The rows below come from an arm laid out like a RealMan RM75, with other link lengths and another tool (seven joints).
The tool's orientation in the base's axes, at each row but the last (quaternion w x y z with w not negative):
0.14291, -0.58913, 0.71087, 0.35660
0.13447, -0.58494, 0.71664, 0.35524
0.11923, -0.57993, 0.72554, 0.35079
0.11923, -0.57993, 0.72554, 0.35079
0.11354, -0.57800, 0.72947, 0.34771
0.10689, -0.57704, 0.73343, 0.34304
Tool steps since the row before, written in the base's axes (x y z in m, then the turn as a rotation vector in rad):
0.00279, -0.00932, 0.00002, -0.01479, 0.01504, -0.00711
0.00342, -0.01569, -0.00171, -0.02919, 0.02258, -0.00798
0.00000, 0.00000, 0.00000, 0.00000, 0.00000, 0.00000
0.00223, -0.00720, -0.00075, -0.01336, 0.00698, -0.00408
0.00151, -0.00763, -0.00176, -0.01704, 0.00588, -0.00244
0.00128, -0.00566, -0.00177, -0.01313, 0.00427, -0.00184
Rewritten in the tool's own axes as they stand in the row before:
0.00610, -0.00309, -0.00691, -0.00271, 0.01226, 0.01838
0.01174, -0.00479, -0.01000, -0.00376, 0.02588, 0.02723
0.00000, 0.00000, 0.00000, 0.00000, 0.00000, 0.00000
0.00523, -0.00293, -0.00464, 0.00107, 0.01141, 0.01060
0.00637, -0.00274, -0.00394, 0.00211, 0.01533, 0.00957
0.00496, -0.00241, -0.00254, 0.00180, 0.01180, 0.00718

